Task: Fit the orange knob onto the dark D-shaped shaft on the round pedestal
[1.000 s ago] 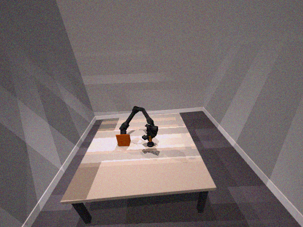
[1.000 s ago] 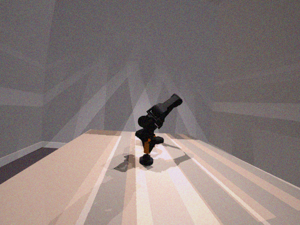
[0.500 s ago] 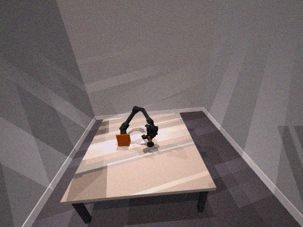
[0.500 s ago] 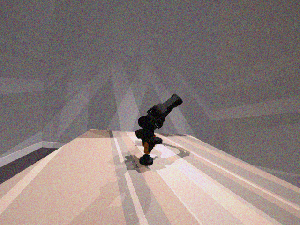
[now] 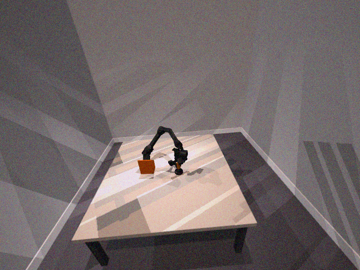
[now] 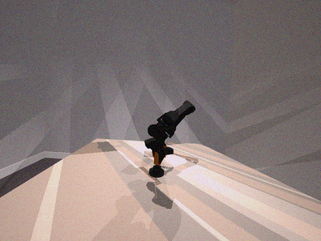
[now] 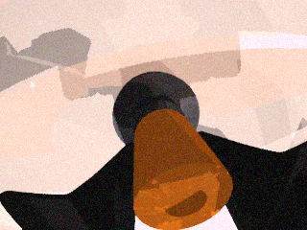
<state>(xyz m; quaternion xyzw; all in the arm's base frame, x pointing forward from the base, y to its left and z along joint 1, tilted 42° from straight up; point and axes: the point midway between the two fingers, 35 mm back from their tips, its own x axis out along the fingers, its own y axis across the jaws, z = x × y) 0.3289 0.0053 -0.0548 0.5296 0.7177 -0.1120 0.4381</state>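
The orange knob lies 2 cm above my gripper tip. Round my gripper tip: pedestal (4 cm below).
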